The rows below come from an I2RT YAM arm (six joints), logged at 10 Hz.
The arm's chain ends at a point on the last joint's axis. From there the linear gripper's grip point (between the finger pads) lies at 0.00 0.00 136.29 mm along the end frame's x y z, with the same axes.
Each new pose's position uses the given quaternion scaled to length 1; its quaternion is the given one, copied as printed.
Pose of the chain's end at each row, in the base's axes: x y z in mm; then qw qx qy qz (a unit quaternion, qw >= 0):
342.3 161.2 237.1 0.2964 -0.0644 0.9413 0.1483
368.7 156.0 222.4 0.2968 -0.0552 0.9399 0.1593
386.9 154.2 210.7 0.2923 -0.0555 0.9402 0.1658
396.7 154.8 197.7 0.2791 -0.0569 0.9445 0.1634
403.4 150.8 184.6 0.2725 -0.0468 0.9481 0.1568
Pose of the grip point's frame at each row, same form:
415.7 204.5 130.8 0.2964 -0.0644 0.9413 0.1483
442.3 201.3 117.0 0.2968 -0.0552 0.9399 0.1593
459.3 201.1 105.2 0.2923 -0.0555 0.9402 0.1658
466.0 201.2 89.9 0.2791 -0.0569 0.9445 0.1634
471.8 194.8 75.3 0.2725 -0.0468 0.9481 0.1568

